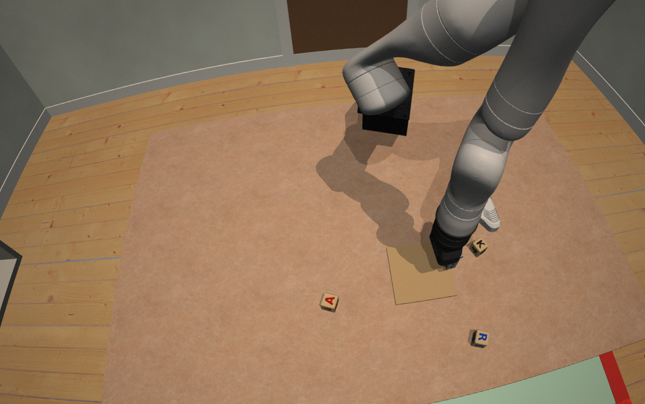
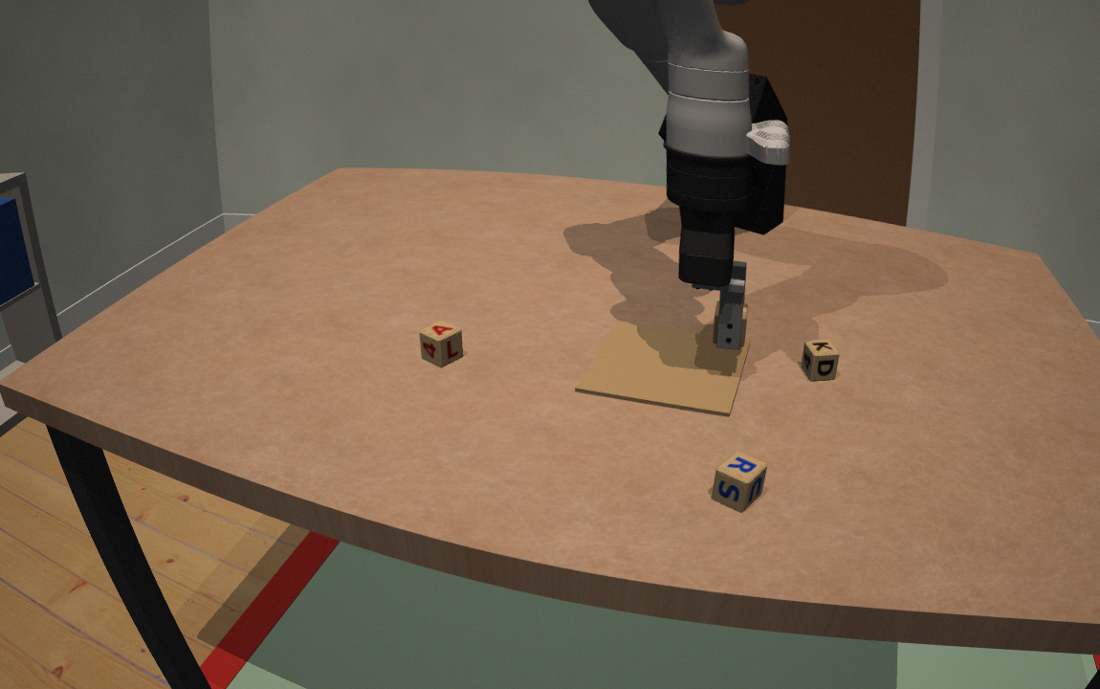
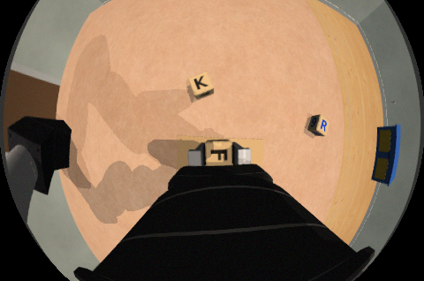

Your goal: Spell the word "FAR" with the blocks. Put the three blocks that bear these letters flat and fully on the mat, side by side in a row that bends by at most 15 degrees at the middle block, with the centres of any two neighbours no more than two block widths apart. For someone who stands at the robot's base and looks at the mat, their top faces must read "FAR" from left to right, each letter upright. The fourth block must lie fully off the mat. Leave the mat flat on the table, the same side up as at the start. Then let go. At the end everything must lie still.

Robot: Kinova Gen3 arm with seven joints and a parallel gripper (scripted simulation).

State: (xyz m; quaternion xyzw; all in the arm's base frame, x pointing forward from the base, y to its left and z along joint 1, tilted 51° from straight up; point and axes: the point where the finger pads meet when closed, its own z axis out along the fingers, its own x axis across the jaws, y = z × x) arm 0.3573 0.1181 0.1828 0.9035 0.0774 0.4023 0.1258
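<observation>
Now: hand 5 cm to the left of the tan mat and 5 cm above it. Round my hand: F block: right at my hand; then R block: 18 cm ahead, 3 cm to the left, 4 cm below; then K block: 3 cm behind, 9 cm to the left, 4 cm below.
</observation>
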